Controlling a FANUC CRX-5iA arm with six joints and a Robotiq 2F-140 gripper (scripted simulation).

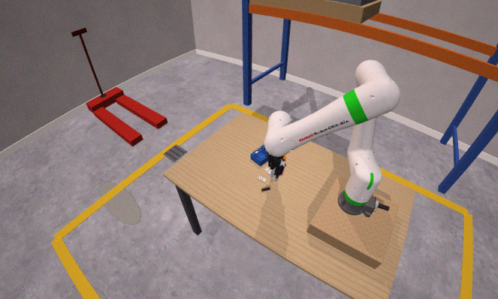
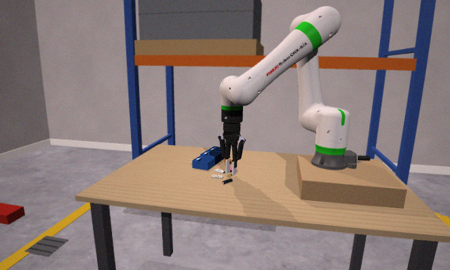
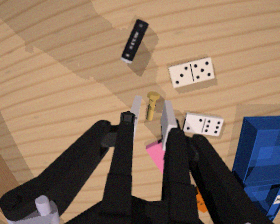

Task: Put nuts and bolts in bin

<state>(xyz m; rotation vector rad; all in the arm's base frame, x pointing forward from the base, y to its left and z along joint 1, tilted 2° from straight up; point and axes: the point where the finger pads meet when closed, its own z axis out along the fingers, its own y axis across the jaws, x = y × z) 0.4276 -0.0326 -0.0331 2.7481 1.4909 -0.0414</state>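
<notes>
Now: the brass piece 40 mm below my hand and 10 mm to the left of it. From my hand the other things lie so: orange block: 190 mm to the right, 40 mm below, 10 mm ahead; then pink block: 80 mm to the right, 40 mm below, 10 mm behind; then black piece: 80 mm to the left, 40 mm below, 10 mm ahead.
</notes>
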